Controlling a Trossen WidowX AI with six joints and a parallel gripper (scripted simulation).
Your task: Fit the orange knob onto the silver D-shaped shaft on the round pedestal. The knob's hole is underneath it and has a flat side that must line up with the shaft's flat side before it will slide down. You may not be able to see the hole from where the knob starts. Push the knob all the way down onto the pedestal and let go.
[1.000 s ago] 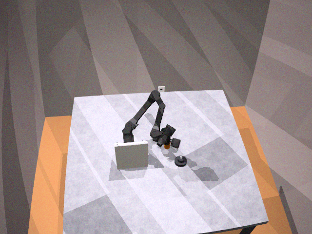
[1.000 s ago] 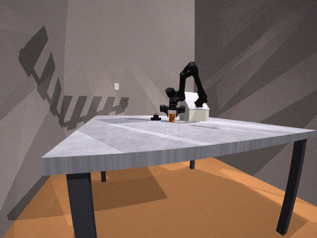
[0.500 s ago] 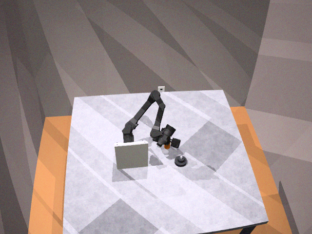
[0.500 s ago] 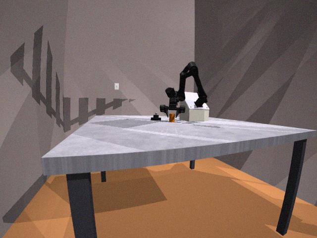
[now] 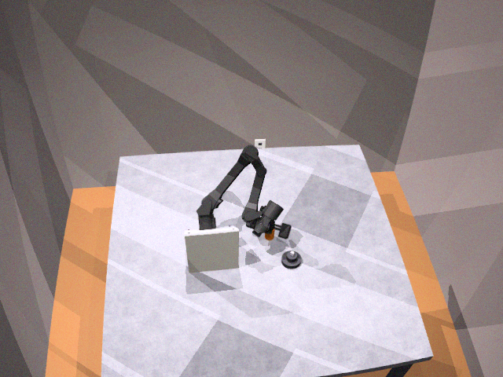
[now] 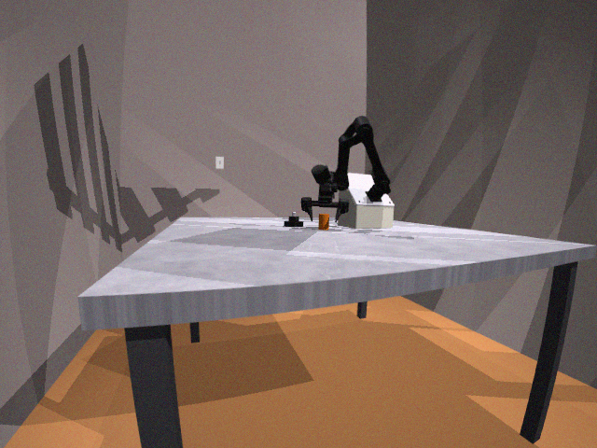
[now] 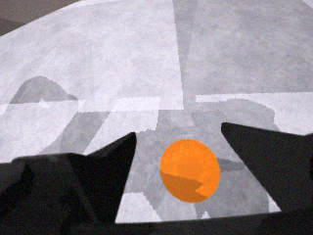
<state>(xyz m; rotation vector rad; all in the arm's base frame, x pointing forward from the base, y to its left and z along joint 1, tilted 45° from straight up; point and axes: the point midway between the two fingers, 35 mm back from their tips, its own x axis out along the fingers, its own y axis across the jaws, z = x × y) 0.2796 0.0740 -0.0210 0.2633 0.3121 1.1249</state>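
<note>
Right now the orange knob is 20 mm behind my gripper tip, 30 mm to the right of it and 10 mm above it. From my gripper tip the other things lie so: dark round pedestal 40 mm ahead, 180 mm to the right.
</note>
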